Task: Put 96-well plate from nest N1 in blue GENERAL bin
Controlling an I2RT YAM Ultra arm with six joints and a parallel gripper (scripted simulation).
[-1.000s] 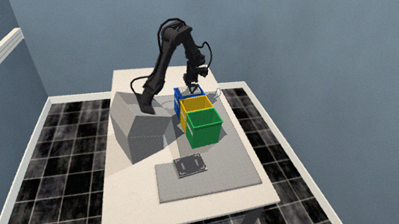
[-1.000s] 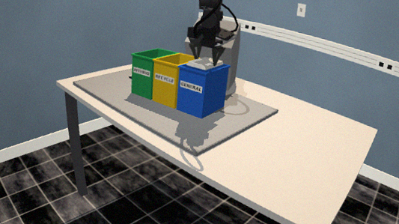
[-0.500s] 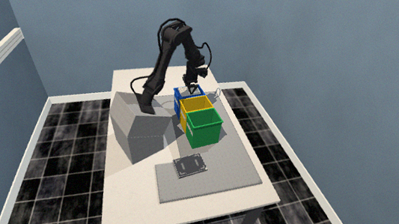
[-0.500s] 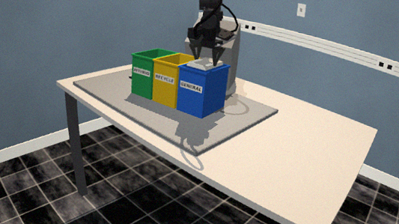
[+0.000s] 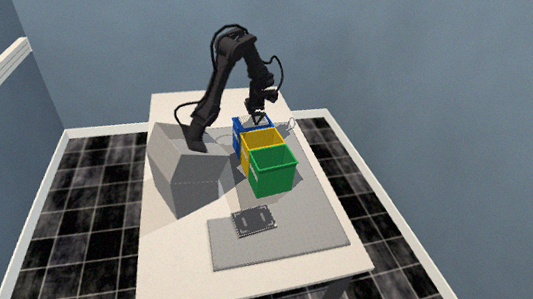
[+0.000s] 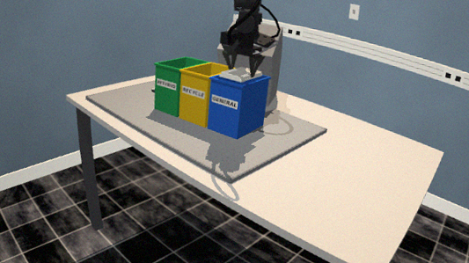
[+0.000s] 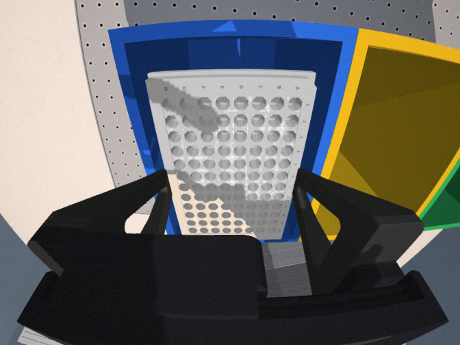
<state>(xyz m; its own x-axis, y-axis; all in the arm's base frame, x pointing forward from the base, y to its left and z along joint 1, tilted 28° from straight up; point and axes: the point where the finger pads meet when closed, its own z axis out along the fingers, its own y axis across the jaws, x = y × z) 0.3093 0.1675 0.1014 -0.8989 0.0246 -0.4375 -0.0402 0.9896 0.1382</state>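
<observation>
Right now my hand is 11 cm above the blue general bin. Also, from my hand: white 96-well plate: 1 cm below; then green returns bin: 26 cm to the right, 11 cm below, 1 cm ahead; then yellow recycle bin: 13 cm to the right, 11 cm below.
</observation>
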